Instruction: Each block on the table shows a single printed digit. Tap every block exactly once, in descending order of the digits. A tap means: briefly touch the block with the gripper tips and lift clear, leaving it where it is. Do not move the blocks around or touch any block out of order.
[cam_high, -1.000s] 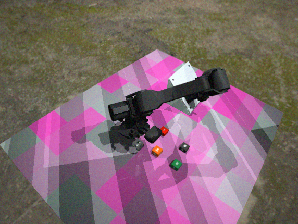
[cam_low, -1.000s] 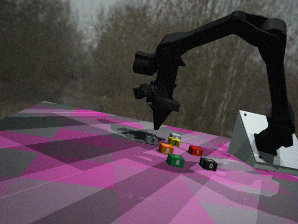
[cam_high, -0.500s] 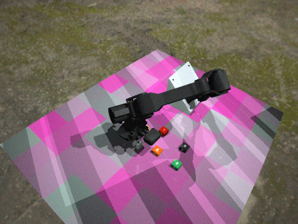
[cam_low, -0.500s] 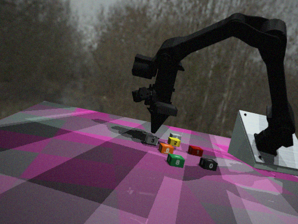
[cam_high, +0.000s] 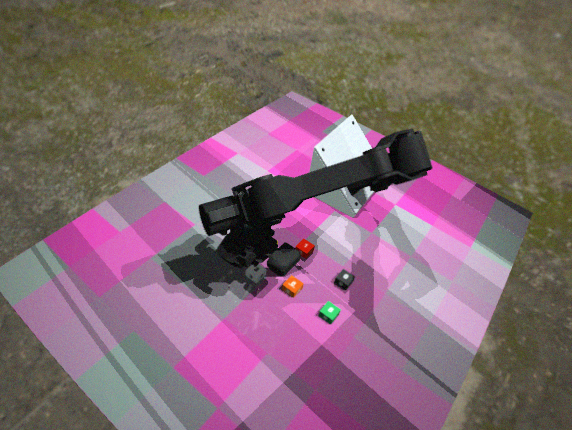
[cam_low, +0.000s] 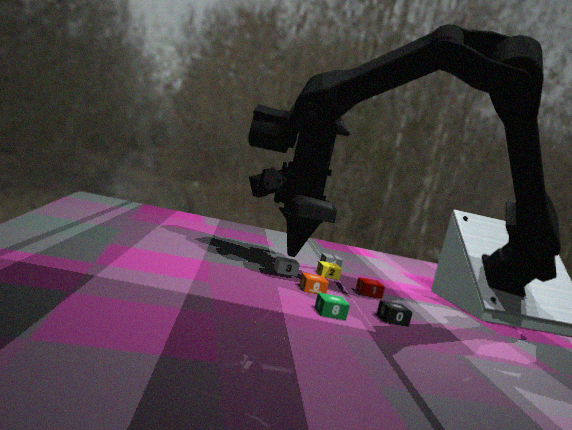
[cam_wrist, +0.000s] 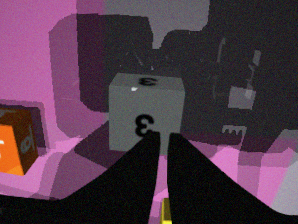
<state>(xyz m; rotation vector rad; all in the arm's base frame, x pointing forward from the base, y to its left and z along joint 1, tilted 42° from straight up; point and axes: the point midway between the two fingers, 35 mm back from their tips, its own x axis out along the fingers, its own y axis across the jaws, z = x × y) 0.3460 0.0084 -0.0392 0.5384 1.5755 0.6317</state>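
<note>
My gripper tip is 70 mm past the yellow block, 20 mm to the left of it and 20 mm above it. The rest, counted from my gripper tip: red block 120 mm behind, 50 mm to the left, 20 mm below; then orange block 20 mm behind, 90 mm to the left, 20 mm below; then green block 20 mm behind, 190 mm to the left, 20 mm below.
</note>
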